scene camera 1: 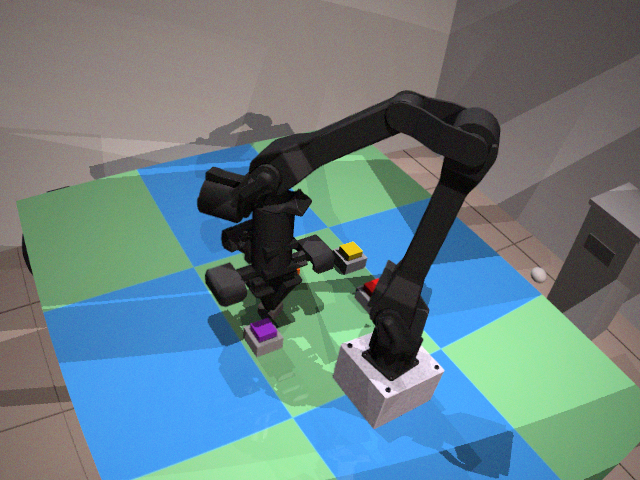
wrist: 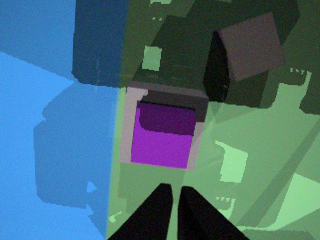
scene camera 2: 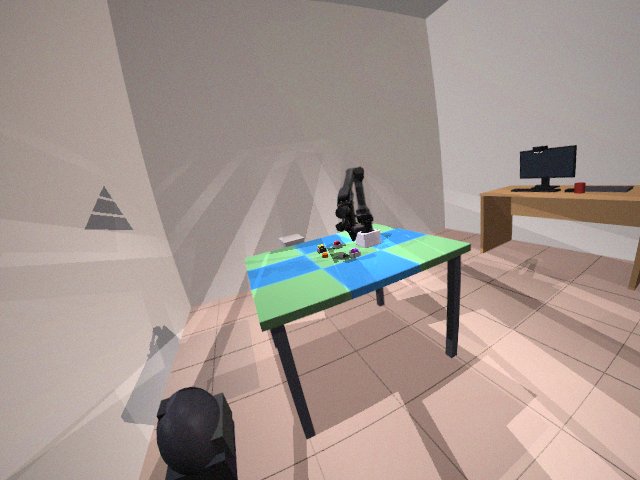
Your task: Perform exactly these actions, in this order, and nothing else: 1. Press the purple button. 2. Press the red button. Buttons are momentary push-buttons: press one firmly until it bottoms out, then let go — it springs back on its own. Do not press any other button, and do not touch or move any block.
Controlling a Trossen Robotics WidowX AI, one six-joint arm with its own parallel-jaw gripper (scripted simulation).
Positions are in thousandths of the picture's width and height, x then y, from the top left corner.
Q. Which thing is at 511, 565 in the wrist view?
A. A purple button.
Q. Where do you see a grey block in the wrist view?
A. At 792, 194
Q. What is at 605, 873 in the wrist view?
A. My gripper.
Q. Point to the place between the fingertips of my gripper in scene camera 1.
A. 421, 645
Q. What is my gripper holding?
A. Nothing.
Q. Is my gripper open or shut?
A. Shut.
